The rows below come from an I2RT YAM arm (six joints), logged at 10 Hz.
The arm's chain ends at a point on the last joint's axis. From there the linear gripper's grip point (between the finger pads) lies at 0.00 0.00 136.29 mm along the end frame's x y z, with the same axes.
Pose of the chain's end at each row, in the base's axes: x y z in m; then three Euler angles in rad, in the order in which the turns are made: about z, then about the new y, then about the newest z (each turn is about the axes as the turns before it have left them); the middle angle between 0 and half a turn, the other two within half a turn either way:
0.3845 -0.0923 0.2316 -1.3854 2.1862 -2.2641
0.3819 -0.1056 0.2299 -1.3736 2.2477 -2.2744
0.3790 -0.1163 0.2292 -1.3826 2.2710 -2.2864
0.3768 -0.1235 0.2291 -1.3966 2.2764 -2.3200
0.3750 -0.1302 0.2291 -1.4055 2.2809 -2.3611
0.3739 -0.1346 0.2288 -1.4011 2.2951 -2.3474
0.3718 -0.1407 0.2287 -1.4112 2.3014 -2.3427
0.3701 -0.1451 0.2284 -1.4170 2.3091 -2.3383
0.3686 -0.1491 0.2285 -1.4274 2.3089 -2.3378
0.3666 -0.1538 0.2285 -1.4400 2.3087 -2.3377
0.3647 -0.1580 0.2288 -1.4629 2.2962 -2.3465
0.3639 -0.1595 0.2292 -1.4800 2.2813 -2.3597
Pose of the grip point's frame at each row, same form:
0.4050 -0.2017 0.1529 -1.3854 2.1862 -2.2641
0.4027 -0.2098 0.1445 -1.3736 2.2477 -2.2744
0.3985 -0.2187 0.1414 -1.3826 2.2710 -2.2864
0.3948 -0.2257 0.1407 -1.3966 2.2764 -2.3200
0.3920 -0.2321 0.1403 -1.4055 2.2809 -2.3611
0.3911 -0.2352 0.1385 -1.4011 2.2951 -2.3474
0.3879 -0.2409 0.1378 -1.4112 2.3014 -2.3427
0.3855 -0.2447 0.1367 -1.4170 2.3091 -2.3383
0.3830 -0.2489 0.1368 -1.4274 2.3089 -2.3378
0.3798 -0.2538 0.1368 -1.4400 2.3087 -2.3377
0.3757 -0.2594 0.1384 -1.4629 2.2962 -2.3465
0.3733 -0.2624 0.1403 -1.4800 2.2813 -2.3597

